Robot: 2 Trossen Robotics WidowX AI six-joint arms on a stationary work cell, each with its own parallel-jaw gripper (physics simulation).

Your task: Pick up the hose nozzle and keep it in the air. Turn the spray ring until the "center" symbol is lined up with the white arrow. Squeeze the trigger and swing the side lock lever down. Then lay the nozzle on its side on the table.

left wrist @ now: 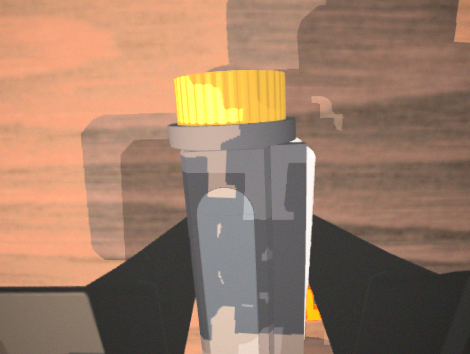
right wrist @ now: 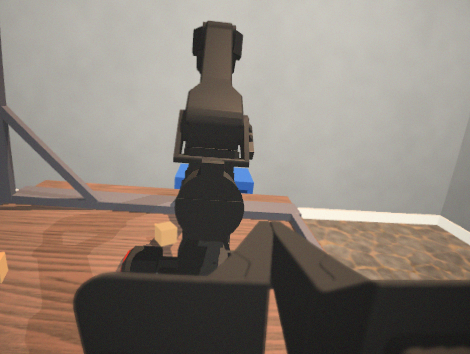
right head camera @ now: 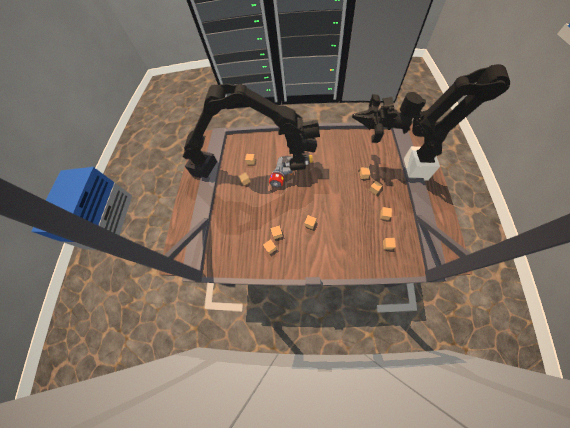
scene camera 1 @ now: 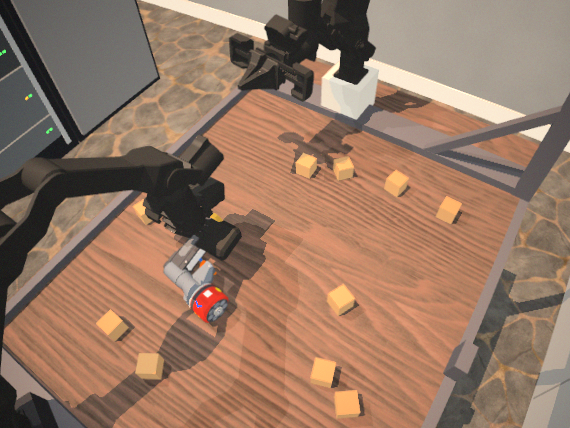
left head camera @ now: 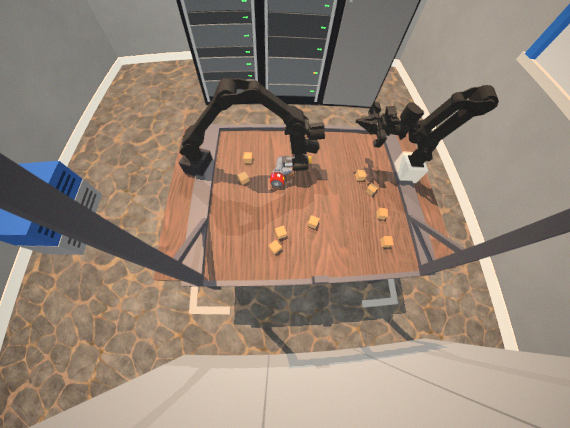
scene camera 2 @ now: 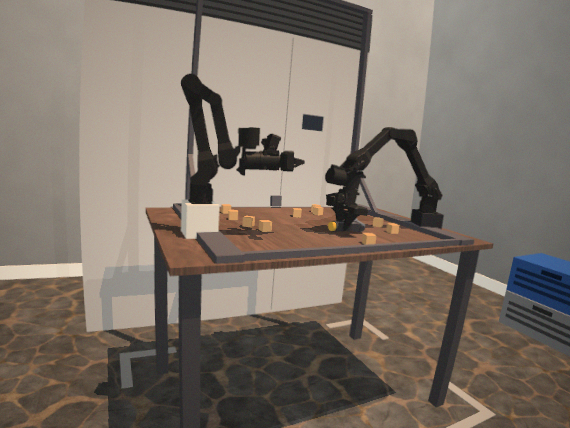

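Observation:
The grey hose nozzle lies roughly level, very low over or on the table; I cannot tell if it touches. Its red spray ring points away from my left arm's fingers, with coloured symbols too small to match to the arrow. Its yellow end cap is at the other end. My left gripper is shut on the handle. Orange parts show beside it; the lock lever's position is unclear. My right gripper is shut, empty and raised.
Several small wooden cubes lie around the wooden table, two of them near the nozzle. A white block stands under the right arm. A dark frame edges the table.

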